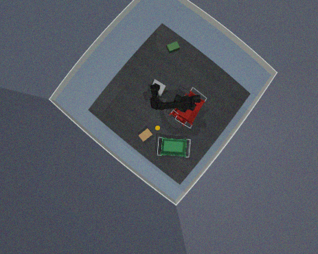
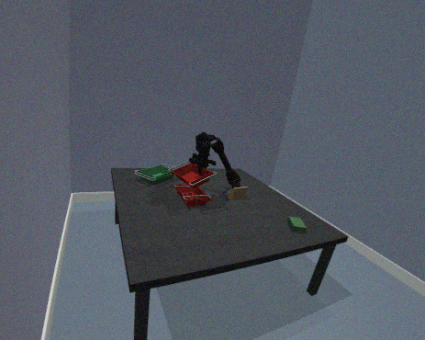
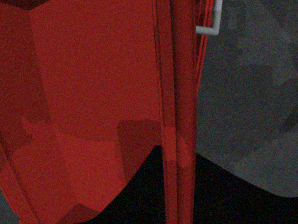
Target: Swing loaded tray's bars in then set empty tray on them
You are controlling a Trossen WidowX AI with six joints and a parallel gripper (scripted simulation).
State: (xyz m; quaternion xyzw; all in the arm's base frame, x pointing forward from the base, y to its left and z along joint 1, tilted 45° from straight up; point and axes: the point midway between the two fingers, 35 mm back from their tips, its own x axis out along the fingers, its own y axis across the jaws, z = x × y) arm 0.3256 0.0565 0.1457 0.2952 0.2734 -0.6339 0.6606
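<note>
My gripper tip is 7 cm short of the red tray and 1 cm below it. From my gripper tip the other things lie so: green block 38 cm behind, 56 cm to the left, 16 cm below; tan block 18 cm behind, 42 cm to the right, 15 cm below; yellow piece 11 cm behind, 30 cm to the right, 17 cm below.
</note>
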